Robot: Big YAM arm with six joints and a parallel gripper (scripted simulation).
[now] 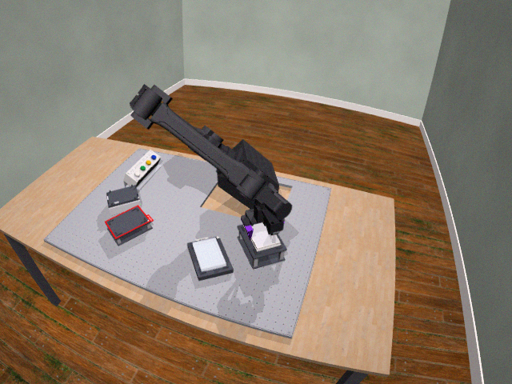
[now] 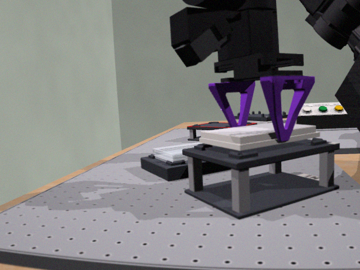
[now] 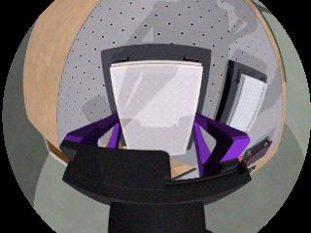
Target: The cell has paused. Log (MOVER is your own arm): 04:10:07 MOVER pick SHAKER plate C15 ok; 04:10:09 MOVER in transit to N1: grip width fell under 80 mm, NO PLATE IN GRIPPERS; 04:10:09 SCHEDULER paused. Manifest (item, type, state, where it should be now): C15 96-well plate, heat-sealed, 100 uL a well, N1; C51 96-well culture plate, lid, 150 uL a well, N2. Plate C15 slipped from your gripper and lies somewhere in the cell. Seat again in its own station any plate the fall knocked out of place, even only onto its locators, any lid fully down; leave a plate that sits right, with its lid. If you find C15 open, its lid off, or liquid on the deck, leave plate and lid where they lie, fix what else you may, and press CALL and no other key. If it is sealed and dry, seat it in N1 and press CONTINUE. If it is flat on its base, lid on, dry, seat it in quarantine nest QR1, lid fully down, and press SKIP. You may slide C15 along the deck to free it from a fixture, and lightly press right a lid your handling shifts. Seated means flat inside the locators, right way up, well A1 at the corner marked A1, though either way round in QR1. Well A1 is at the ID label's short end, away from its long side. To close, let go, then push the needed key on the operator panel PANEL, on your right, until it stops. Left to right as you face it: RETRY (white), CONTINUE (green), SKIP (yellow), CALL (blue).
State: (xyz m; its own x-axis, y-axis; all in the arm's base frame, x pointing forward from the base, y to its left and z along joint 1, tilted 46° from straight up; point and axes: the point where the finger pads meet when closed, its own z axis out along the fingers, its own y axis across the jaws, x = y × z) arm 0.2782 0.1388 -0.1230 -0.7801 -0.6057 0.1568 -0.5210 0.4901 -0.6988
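Right now the white plate is right at my hand. The rest, counted from my hand: red-edged nest (520 mm to the right, 50 mm ahead, 40 mm below); clear lid (160 mm to the right, 100 mm ahead, 40 mm below); white key (620 mm to the right, 220 mm behind, 10 mm below).
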